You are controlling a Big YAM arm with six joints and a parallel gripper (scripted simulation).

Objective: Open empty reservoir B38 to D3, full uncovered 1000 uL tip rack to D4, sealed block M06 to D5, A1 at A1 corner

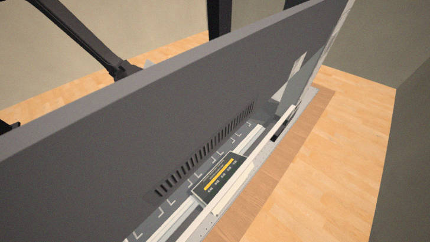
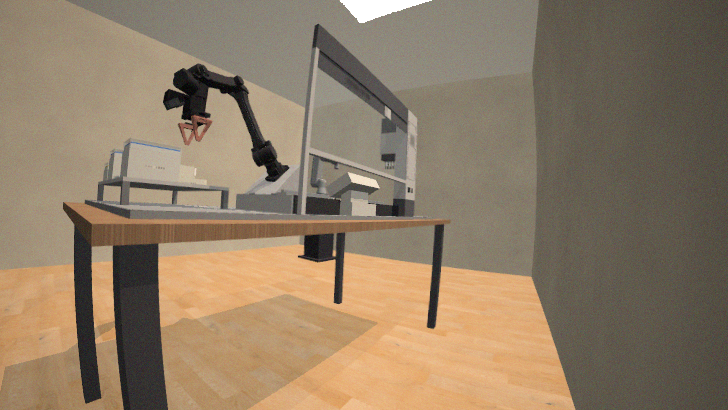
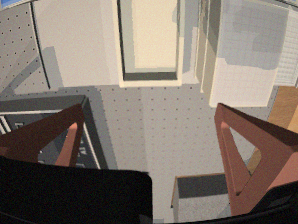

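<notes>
My hand is 150 mm above the cream one-well reservoir and 10 mm to the left of it. Round my hand: pale sealed deep-well block 110 mm behind, 100 mm below, 20 mm to the right; shelf 160 mm below, 90 mm to the right, 50 mm behind; shelf label 220 mm below, 80 mm to the left, 60 mm behind.
</notes>
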